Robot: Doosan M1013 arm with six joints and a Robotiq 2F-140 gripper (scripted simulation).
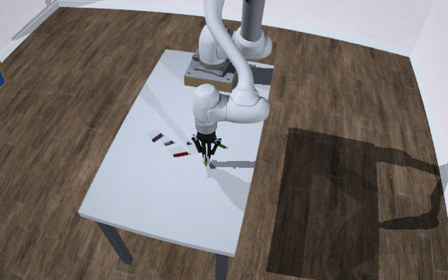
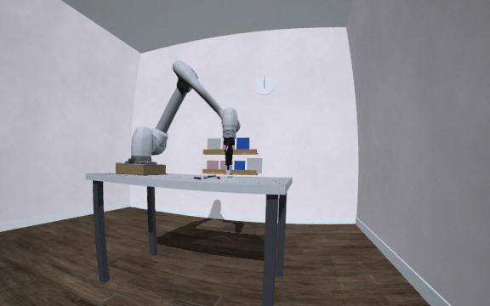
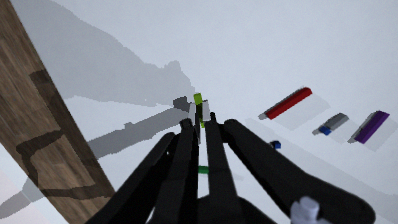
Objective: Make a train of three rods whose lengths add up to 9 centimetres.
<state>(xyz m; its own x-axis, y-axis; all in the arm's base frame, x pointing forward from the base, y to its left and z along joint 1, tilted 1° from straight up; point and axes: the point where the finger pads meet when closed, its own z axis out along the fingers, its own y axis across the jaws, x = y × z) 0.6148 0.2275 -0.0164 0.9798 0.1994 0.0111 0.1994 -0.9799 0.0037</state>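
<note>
Right now my hand is 3 cm past the grey rod, 23 cm to the left of it and 5 cm above it. From my hand the other things lie so: green rod 13 cm behind, 5 cm below; red rod 14 cm to the right, 5 cm below; lime rod 3 cm below.
</note>
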